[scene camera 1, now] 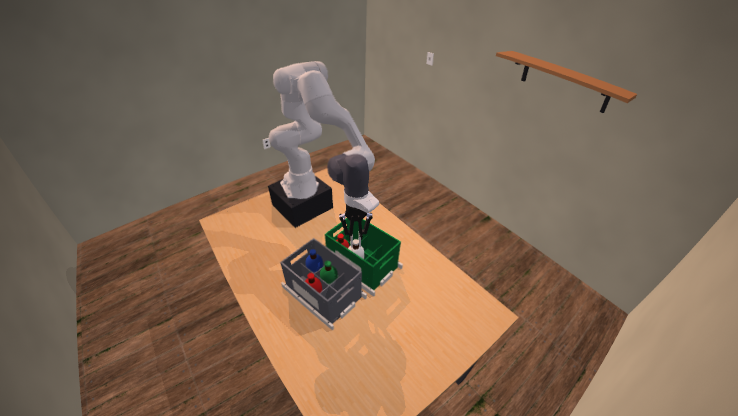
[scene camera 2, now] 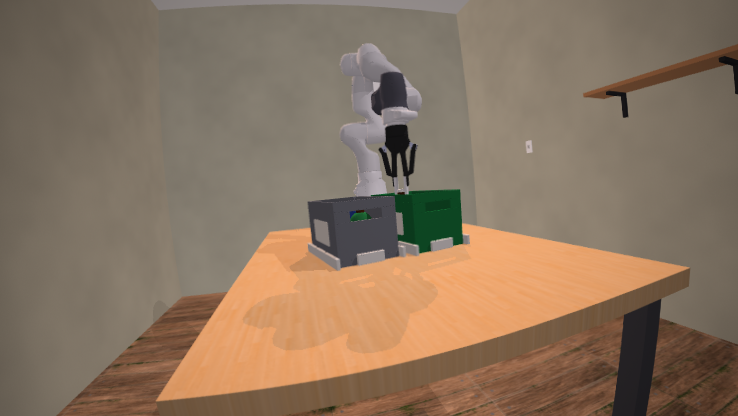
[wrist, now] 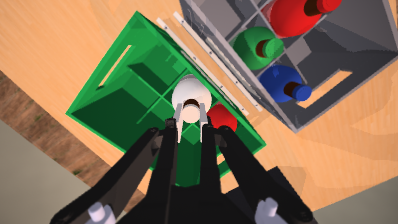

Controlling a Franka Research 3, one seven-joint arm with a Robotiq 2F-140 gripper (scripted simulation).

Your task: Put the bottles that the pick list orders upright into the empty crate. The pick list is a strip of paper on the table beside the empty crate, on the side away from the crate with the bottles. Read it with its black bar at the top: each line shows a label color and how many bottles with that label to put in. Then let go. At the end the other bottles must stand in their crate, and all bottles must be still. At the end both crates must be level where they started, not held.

A green crate shows in scene camera 1, in scene camera 2 and in the wrist view (pixel 111 111). A grey crate shows in scene camera 1, in scene camera 2 and in the wrist view (pixel 352 43). The same spot on the green crate: (scene camera 2: pixel 415 225) is (scene camera 1: pixel 372 280). The same spot on the grey crate: (scene camera 2: pixel 332 231) is (scene camera 1: pixel 325 309).
